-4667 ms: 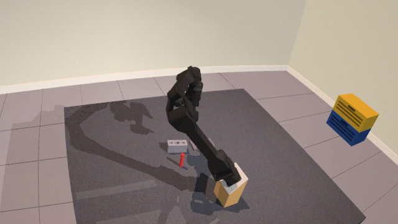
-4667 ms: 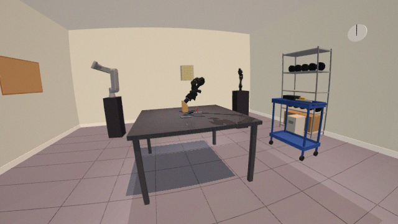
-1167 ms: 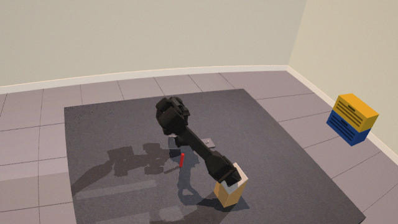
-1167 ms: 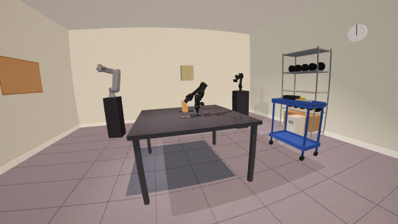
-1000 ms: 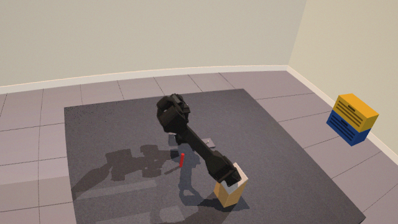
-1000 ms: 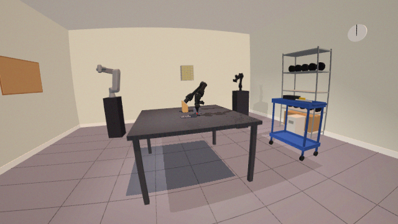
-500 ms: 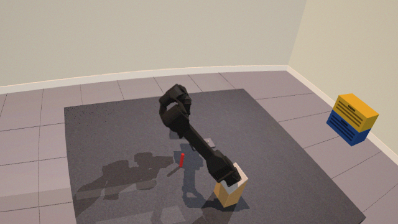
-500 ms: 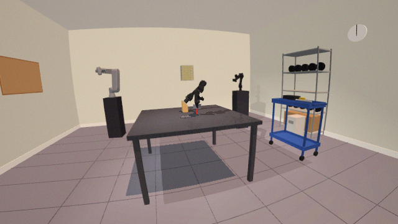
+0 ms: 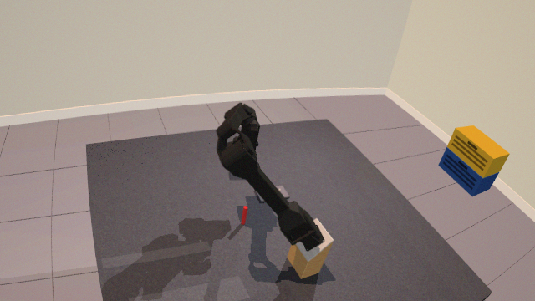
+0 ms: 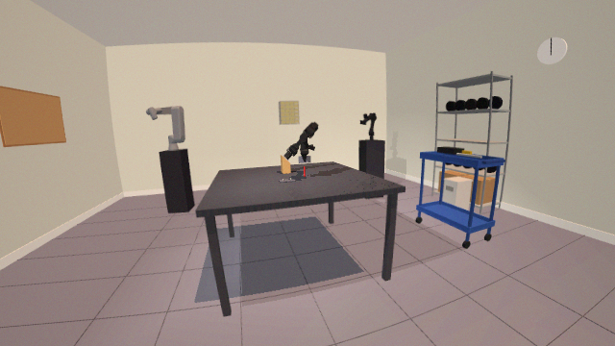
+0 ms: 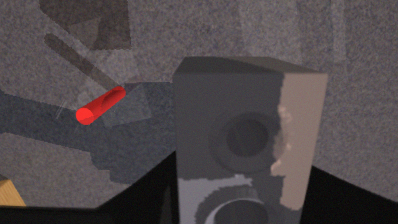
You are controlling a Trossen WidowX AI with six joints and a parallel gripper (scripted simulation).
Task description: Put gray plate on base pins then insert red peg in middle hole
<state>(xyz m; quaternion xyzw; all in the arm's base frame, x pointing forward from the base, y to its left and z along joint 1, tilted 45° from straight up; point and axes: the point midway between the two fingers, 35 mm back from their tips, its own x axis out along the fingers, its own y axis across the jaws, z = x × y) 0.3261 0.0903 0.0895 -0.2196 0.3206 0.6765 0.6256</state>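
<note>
Right now my gripper tip is 15 cm to the left of the base, 13 cm above it and 3 cm short of it. Round my gripper tip: gray plate (3 cm above); then red peg (10 cm below, 10 cm behind, 1 cm to the left).
</note>
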